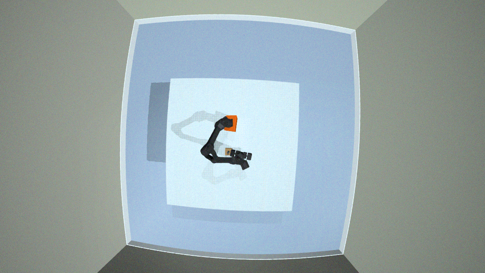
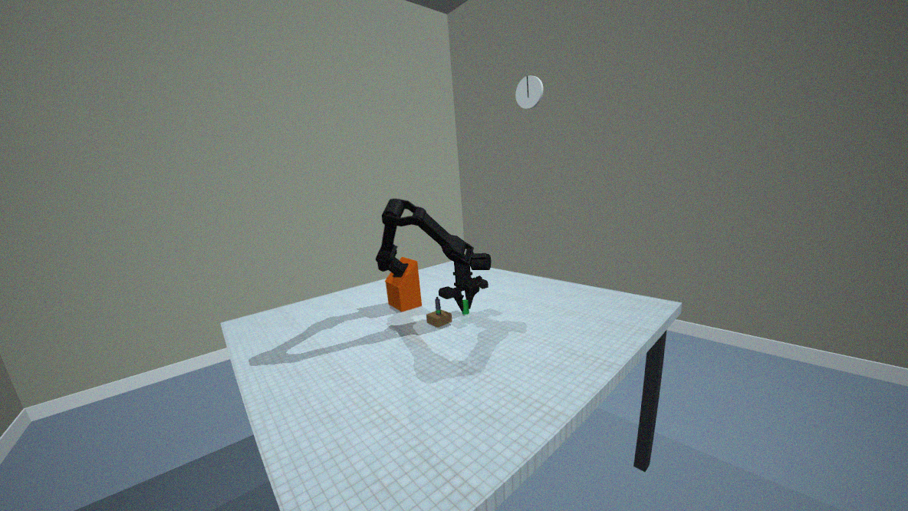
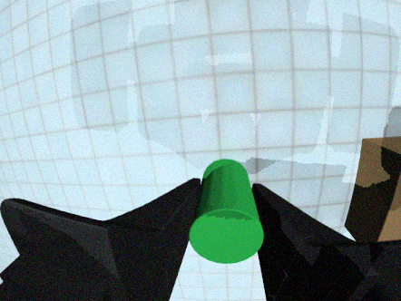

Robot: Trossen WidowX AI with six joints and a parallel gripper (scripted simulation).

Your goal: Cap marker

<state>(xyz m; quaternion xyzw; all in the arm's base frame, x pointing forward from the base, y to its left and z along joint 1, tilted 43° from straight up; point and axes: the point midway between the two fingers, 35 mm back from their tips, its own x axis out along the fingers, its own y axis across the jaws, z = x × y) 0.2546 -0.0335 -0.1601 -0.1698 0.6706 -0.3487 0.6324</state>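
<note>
Right now my gripper tip is 120 mm to the left of the holder block and 20 mm past it. The rest, counted from my gripper tip: green cap (10 mm above).
</note>
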